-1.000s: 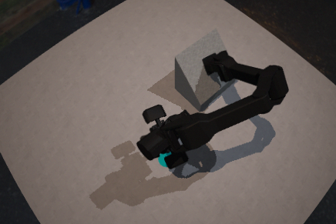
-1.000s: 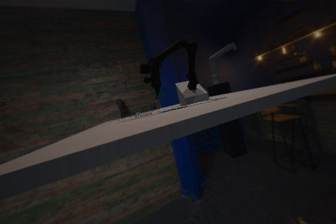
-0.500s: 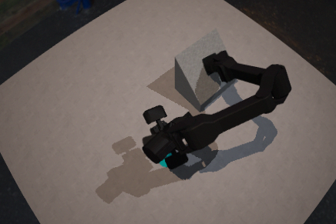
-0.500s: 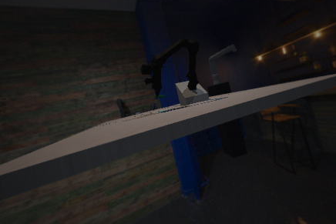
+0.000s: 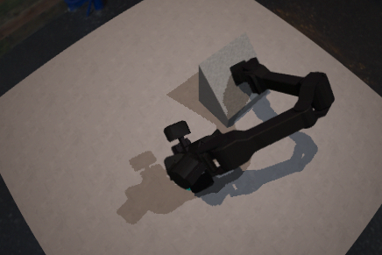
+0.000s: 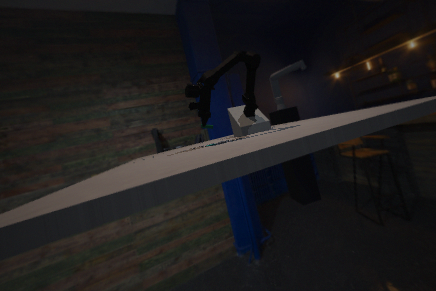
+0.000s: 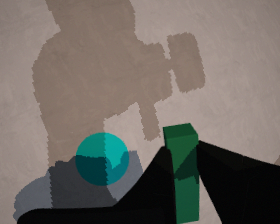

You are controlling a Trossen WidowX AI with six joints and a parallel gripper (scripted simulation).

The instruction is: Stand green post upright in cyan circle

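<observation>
The cyan circle is 11 cm below my gripper tip, 4 cm to the left of it and 1 cm behind it. Round my gripper tip: green post (2 cm behind, 1 cm below).
</observation>
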